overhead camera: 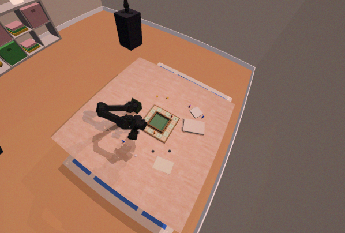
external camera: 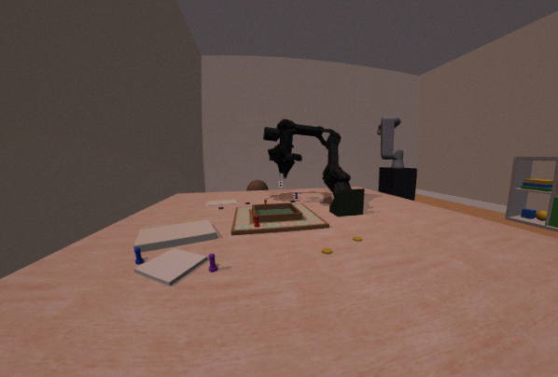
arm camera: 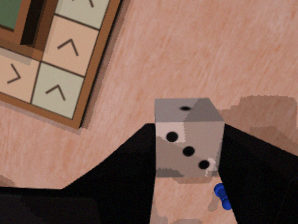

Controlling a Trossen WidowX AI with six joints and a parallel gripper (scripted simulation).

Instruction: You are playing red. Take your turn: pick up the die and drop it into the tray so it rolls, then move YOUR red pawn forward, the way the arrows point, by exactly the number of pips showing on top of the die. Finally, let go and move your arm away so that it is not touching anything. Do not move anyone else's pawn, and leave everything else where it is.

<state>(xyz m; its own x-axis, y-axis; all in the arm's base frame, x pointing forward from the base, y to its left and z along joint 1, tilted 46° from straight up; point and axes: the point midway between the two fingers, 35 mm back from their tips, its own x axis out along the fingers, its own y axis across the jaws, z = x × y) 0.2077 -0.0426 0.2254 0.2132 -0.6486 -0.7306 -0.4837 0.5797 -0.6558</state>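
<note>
Now: gripper tip 340 mm to the right of the red pawn, 100 mm short of it and 100 mm above it. Round my gripper tip: orange pawn: 110 mm to the left, 100 mm below, 80 mm ahead; white die: right at my gripper tip; white piece: 140 mm to the right, 120 mm below, 80 mm ahead.
</note>
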